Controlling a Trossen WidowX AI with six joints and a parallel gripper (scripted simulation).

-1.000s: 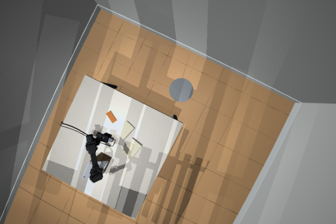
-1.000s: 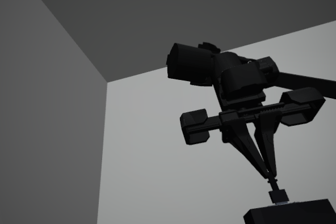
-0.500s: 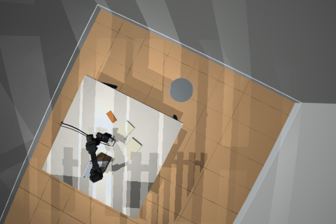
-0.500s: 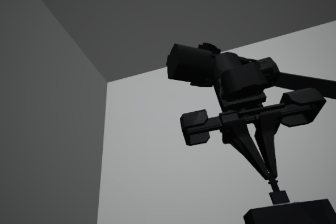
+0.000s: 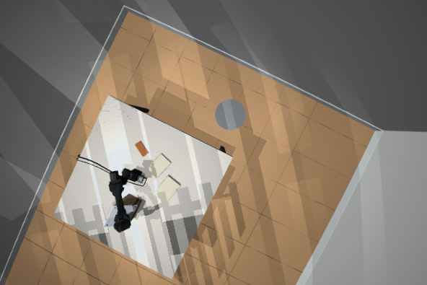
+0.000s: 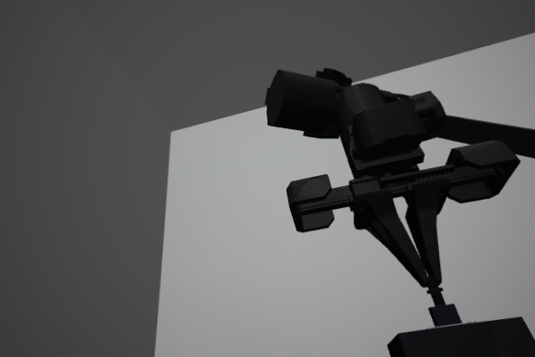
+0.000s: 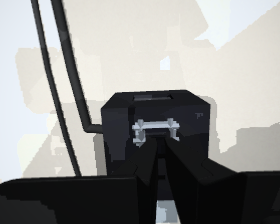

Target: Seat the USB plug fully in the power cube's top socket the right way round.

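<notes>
Right now my gripper tip is 2 cm above the USB plug. From my gripper tip the other things lie so: orange block: 23 cm ahead, 1 cm to the left, 10 cm below.
</notes>
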